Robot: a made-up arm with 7 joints.
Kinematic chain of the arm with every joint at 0, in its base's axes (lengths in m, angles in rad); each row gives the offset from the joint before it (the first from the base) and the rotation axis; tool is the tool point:
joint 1: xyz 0.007 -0.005 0.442 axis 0 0.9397 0.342
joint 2: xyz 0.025 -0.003 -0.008 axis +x
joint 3: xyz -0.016 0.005 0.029 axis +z
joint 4: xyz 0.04 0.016 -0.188 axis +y
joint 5: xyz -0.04 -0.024 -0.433 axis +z
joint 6: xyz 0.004 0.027 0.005 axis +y
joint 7: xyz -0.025 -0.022 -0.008 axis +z
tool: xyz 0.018 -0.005 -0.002
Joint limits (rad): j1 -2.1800..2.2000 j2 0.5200..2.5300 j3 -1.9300..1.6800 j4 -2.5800..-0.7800 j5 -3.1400..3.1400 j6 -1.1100..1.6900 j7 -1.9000..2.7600
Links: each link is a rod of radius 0.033 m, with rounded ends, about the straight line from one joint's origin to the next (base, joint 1, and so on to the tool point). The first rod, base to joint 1, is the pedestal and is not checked.
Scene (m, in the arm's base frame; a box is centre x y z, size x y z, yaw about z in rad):
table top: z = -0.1
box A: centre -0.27 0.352 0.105 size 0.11 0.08 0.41 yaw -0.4
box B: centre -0.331 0.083 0 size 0.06 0.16 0.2 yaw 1.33
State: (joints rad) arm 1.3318 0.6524 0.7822 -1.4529 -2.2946 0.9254 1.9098
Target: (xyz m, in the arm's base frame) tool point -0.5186 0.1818 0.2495
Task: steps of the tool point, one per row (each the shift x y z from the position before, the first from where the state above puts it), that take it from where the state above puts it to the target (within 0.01 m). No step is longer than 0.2 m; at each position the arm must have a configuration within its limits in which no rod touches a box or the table.
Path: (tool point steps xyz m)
1: -0.0205 0.0347 0.0874
2: 0.0253 0.0200 0.0589
3: 0.0466 0.0101 0.0120
4: -0.1754 -0.0045 0.0084
5: -0.1648 -0.0654 -0.0253
6: -0.1275 -0.1169 -0.0555
7: -0.0726 -0.1501 -0.0703

